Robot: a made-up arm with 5 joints.
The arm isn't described. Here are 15 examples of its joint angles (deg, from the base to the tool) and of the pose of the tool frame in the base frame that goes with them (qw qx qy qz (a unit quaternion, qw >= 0); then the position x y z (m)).
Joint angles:
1: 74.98 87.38 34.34 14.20 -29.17
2: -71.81 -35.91 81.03 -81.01 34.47
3: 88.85 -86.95 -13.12 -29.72 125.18
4: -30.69 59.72 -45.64 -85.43 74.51
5: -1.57 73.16 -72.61 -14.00 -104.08
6: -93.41 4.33 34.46 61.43 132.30
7: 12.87 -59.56 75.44 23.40 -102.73
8: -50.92 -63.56 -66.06 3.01 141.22
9: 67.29 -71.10 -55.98 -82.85 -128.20
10: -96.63 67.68 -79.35 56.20 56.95
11: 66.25 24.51 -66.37 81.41 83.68
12: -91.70 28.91 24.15 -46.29 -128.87
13: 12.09 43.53 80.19 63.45 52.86
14: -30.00 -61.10 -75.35 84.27 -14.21
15: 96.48 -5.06 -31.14 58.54 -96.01
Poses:
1: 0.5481 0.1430 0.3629 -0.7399 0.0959 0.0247 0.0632
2: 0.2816 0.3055 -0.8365 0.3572 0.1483 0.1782 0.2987
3: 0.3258 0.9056 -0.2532 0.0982 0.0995 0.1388 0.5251
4: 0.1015 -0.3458 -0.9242 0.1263 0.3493 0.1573 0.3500
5: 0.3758 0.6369 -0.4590 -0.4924 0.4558 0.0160 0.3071
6: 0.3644 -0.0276 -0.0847 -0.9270 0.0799 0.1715 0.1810
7: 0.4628 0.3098 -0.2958 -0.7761 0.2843 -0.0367 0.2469
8: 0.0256 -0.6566 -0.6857 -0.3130 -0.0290 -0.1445 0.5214
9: 0.1375 0.2641 -0.4252 0.8547 0.0187 0.2010 0.4066
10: 0.2326 0.1400 -0.3602 0.8925 0.0517 0.3296 0.2699
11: 0.8973 -0.4088 -0.1205 0.1153 0.2087 -0.2406 0.4030
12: 0.7026 0.6171 0.2453 -0.2555 0.0819 0.2751 0.2072
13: 0.6255 0.3871 0.6423 0.2153 0.0352 0.0193 0.1986
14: 0.3220 0.3772 -0.8676 0.0367 0.0070 -0.0444 0.5095
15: 0.1104 -0.0113 0.5566 0.8233 0.0742 -0.2480 0.4305
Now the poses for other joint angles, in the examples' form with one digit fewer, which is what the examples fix.
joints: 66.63 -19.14 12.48 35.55 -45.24
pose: 0.465 -0.082 -0.502 -0.725 0.204 -0.233 0.348
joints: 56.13 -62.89 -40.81 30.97 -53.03
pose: 0.084 -0.003 -0.989 -0.124 0.072 0.046 0.570
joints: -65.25 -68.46 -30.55 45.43 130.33
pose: 0.035 0.491 0.813 -0.311 0.083 -0.015 0.554
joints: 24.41 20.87 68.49 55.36 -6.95
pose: 0.849 0.059 0.456 -0.261 0.116 -0.002 0.140
